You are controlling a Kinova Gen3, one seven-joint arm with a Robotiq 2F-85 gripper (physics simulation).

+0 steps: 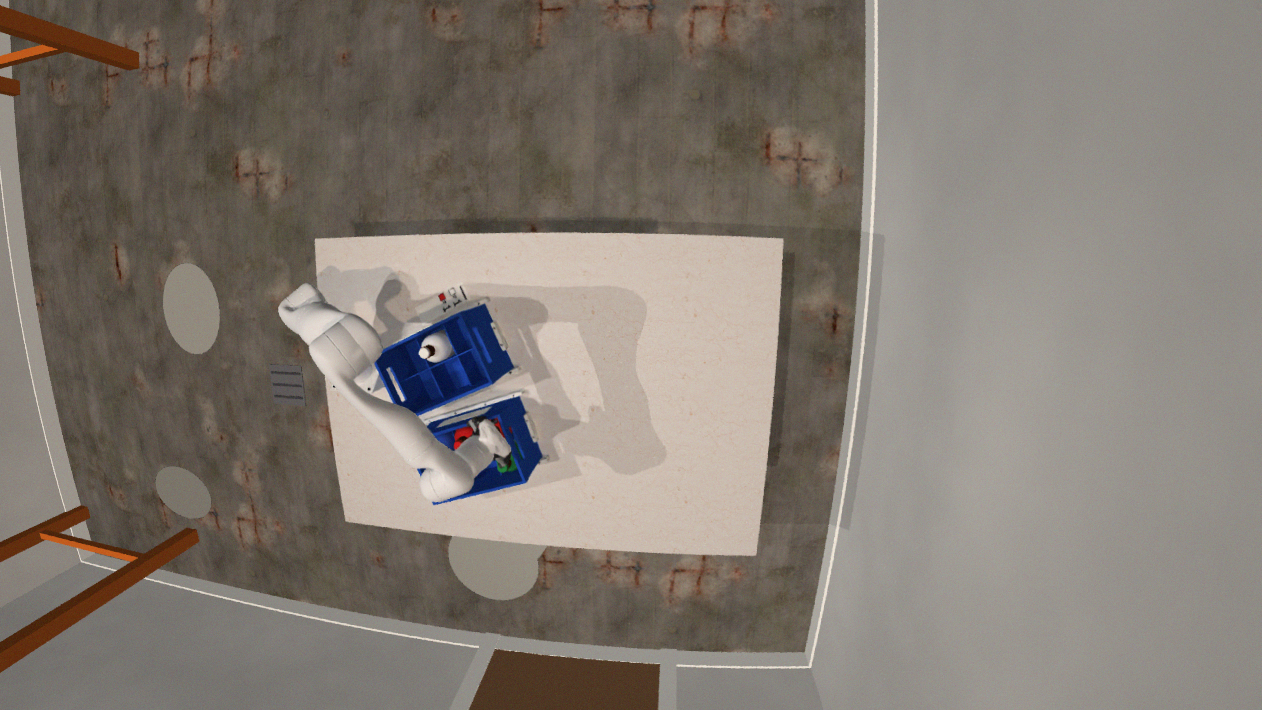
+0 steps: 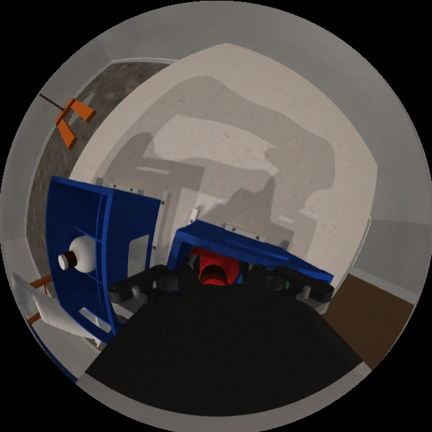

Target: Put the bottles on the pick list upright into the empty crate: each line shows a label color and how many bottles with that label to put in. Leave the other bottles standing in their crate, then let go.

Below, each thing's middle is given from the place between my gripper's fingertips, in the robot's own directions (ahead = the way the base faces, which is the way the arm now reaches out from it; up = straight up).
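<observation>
Pick list point(image 1: 456, 296): 320 mm to the left of my hand, 160 mm behind it and 140 mm below it. The white bottle point(image 1: 436, 347) is 220 mm to the left of my hand, 160 mm behind it and 50 mm below it.
</observation>
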